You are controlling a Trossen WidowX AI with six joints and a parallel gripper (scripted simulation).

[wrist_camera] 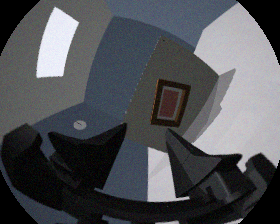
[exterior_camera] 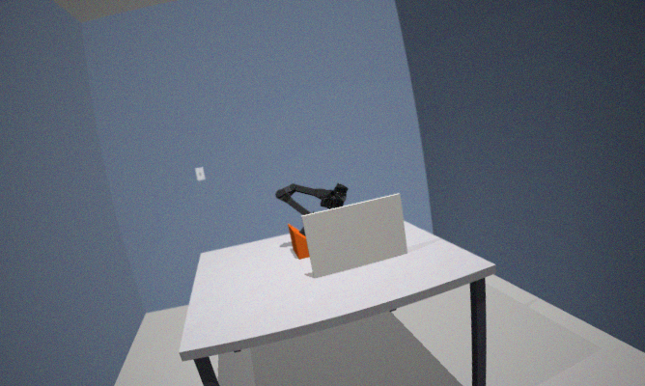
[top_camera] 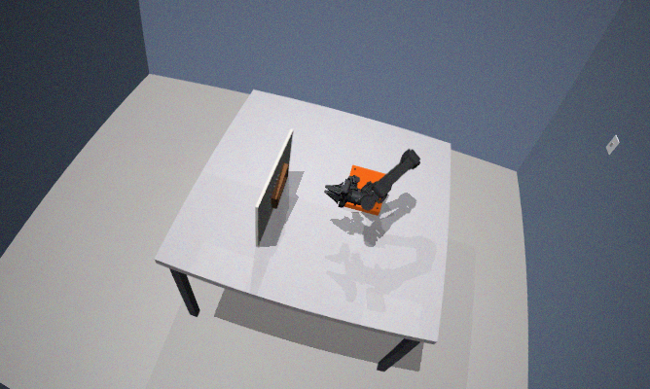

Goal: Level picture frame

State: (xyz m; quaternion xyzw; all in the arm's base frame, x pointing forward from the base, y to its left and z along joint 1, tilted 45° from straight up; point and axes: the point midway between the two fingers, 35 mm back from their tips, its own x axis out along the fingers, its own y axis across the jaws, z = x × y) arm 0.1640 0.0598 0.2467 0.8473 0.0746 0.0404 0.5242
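The brown wooden picture frame is 210 mm ahead of my gripper tip and 90 mm below it. The rest, counted from my gripper tip: white wall panel (220 mm ahead, 100 mm below, 10 mm to the left).
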